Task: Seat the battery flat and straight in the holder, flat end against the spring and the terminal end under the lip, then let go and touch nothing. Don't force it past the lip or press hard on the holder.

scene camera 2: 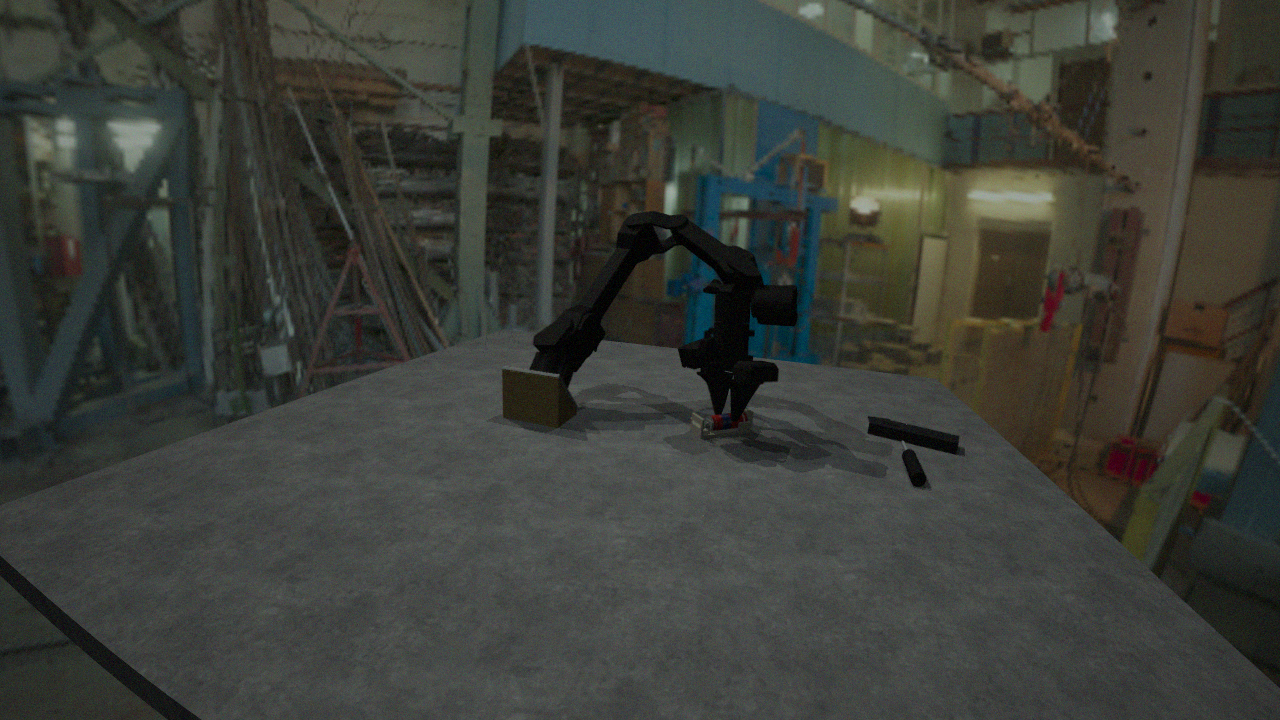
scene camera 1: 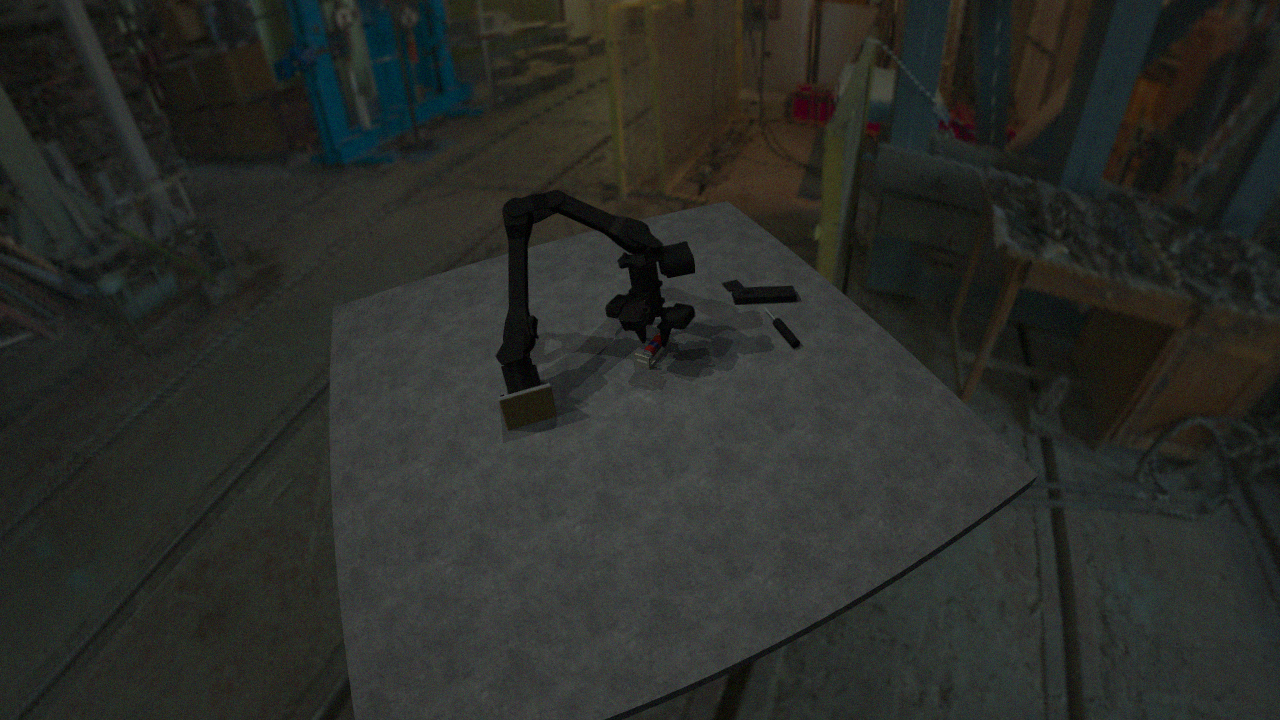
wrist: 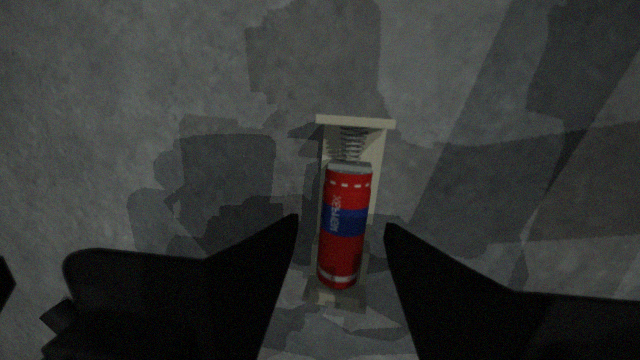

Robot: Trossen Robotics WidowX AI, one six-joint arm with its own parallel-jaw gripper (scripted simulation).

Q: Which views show my gripper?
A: Scene camera 2, scene camera 1 and the wrist view: all of them.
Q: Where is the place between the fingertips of my gripper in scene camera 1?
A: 654, 344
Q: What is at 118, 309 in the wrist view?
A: My gripper.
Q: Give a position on a black-handled screwdriver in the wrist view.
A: At 64, 313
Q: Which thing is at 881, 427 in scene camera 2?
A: A black flat bar.
